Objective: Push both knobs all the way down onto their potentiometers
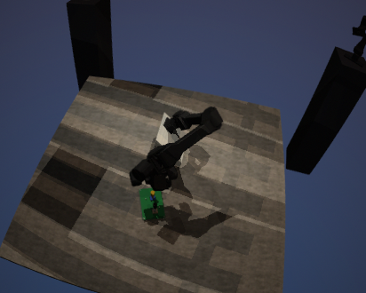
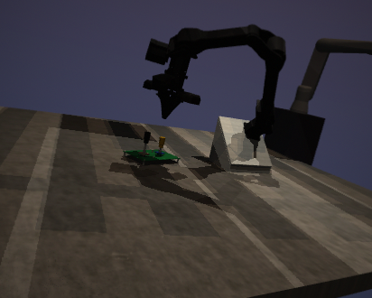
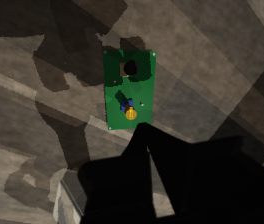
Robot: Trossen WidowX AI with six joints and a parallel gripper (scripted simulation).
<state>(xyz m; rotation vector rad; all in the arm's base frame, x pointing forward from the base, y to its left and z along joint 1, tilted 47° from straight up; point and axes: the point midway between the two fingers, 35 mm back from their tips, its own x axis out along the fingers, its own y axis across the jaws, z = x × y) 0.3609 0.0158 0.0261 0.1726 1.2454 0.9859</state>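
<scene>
The yellow knob lies 70 mm below my gripper tip and 10 mm behind it. Also, from my gripper tip: black knob: 60 mm below, 50 mm ahead, 30 mm to the left.
</scene>
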